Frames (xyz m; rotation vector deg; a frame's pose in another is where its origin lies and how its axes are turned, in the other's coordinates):
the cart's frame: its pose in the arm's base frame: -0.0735 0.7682 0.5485 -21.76 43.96 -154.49
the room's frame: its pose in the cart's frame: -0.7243 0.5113 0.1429 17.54 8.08 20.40
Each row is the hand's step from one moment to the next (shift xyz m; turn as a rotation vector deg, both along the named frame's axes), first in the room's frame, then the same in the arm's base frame.
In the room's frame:
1: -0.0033 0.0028 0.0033 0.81 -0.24 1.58
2: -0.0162 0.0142 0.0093 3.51 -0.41 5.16
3: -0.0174 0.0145 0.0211 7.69 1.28 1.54
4: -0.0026 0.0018 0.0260 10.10 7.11 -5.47
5: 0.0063 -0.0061 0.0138 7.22 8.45 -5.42
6: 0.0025 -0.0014 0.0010 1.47 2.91 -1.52
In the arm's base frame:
1: 0.0046 -0.0011 0.0027 -0.66 -0.76 1.48
2: 0.0222 -0.0037 0.0067 -2.62 -3.26 4.65
3: 0.0243 -0.0067 0.0180 -5.24 -5.97 0.26
4: 0.0053 -0.0073 0.0246 -4.25 -9.76 -8.32
5: -0.0075 -0.0031 0.0142 -1.14 -9.07 -8.33
6: -0.0027 -0.0007 0.0011 0.44 -2.62 -2.42

